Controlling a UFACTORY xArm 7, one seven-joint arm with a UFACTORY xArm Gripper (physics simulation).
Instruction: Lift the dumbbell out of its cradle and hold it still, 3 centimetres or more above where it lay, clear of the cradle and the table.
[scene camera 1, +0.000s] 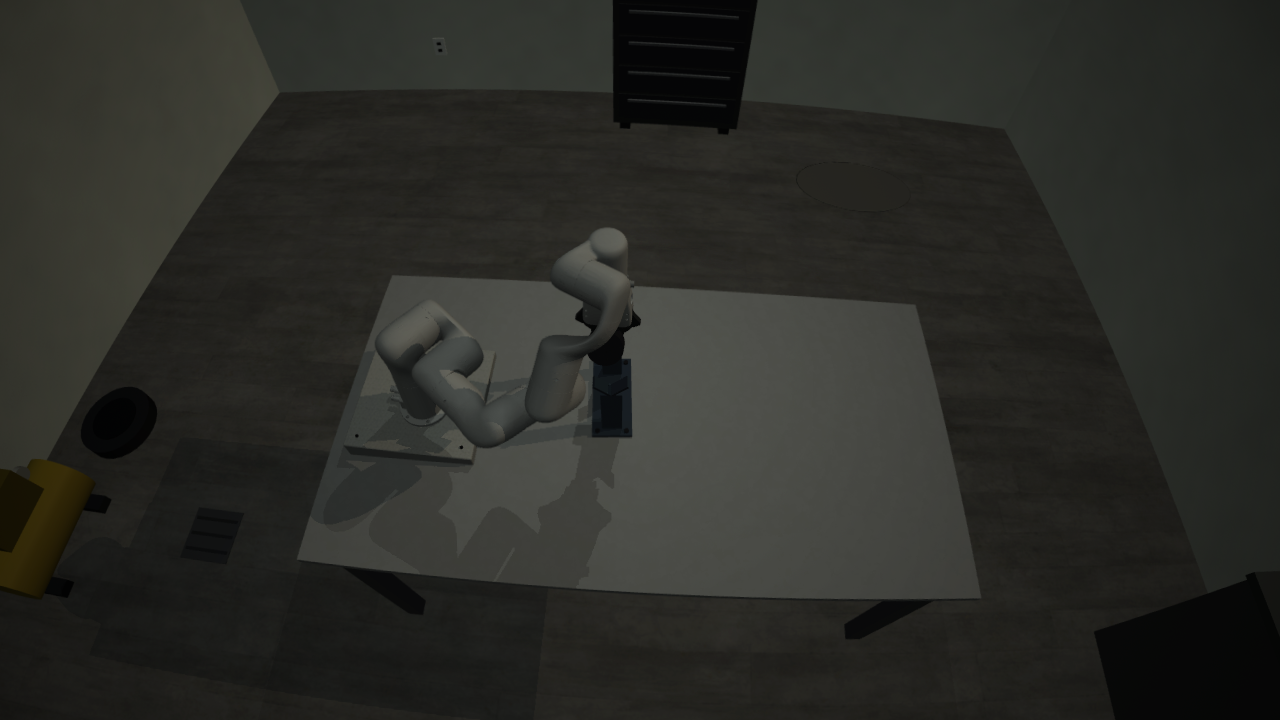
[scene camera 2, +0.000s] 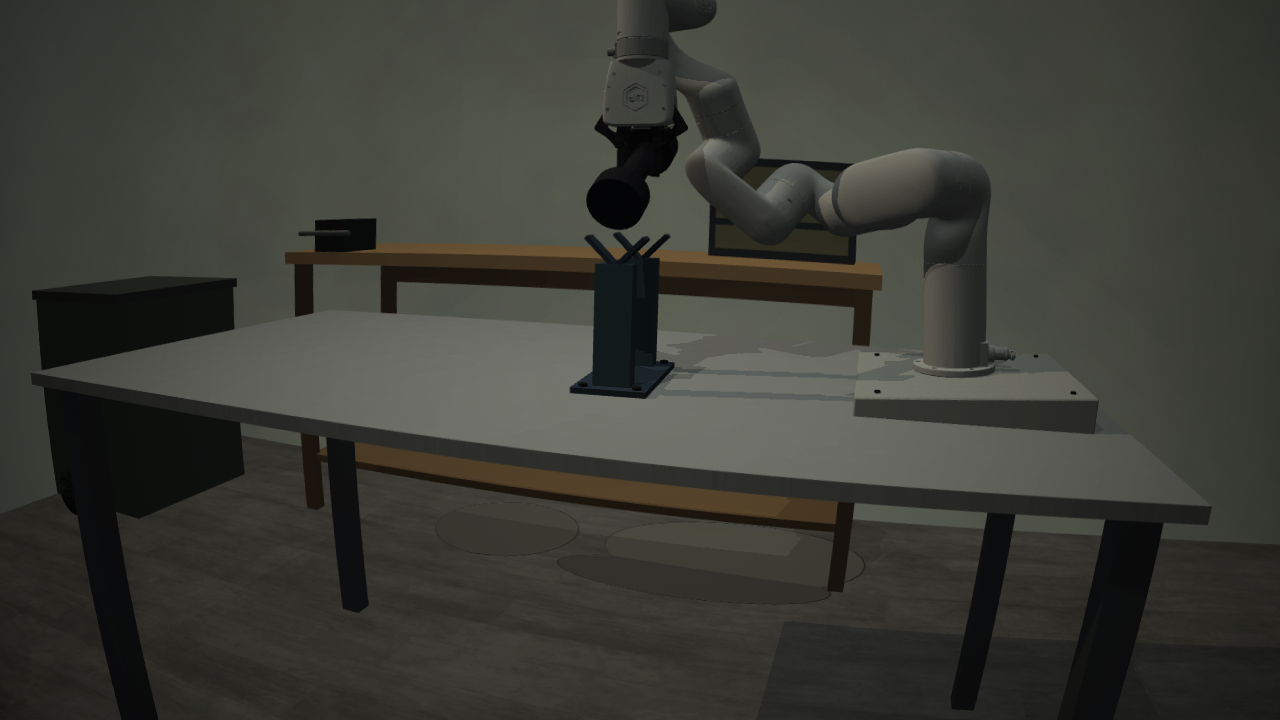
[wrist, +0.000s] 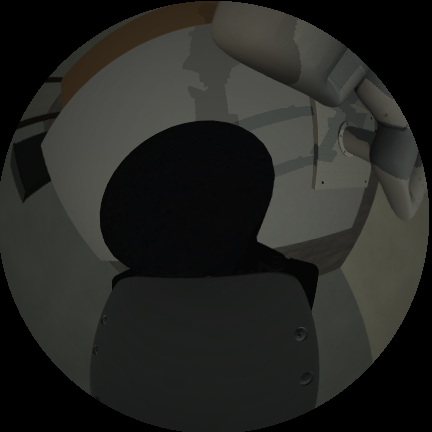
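Seen in the pictures: arm's base, origin of its link: (scene camera 1: 425, 405) (scene camera 2: 954, 369) (wrist: 348, 138).
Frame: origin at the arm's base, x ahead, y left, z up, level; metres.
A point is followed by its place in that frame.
Observation:
A black dumbbell (scene camera 1: 606, 348) {x 0.467, y 0.047, z 0.307 m} (scene camera 2: 617, 198) {x 0.441, y 0.219, z 0.216 m} (wrist: 187, 200) {x 0.454, y 0.054, z 0.320 m} hangs in my gripper (scene camera 2: 639, 162) {x 0.457, y 0.109, z 0.251 m}, which is shut on its handle. The dumbbell is tilted: in scene camera 2 the near head is lower than the far one. The dark blue cradle (scene camera 1: 612, 412) {x 0.477, y 0.042, z 0.052 m} (scene camera 2: 614, 322) {x 0.436, y 0.228, z 0.056 m} stands upright on the white table (scene camera 1: 760, 447) {x 0.849, y 0.059, z -0.037 m} (scene camera 2: 447, 394) {x 0.616, y 0.351, z -0.037 m}, and its V-shaped prongs hold nothing. In scene camera 2 a small gap shows between the near head and the prong tips. In the wrist view the near head hides the cradle and most of the fingers.
The arm's base plate (scene camera 1: 411, 447) {x 0.009, y -0.121, z 0.003 m} (scene camera 2: 975, 407) {x -0.034, y 0.187, z -0.014 m} (wrist: 340, 172) {x 0.015, y 0.128, z -0.005 m} is on the table beside the cradle. A wooden bench (scene camera 2: 501, 257) with a dark box (scene camera 2: 345, 234) stands behind the table. A dark cabinet (scene camera 2: 143, 385) stands at the left in scene camera 2.

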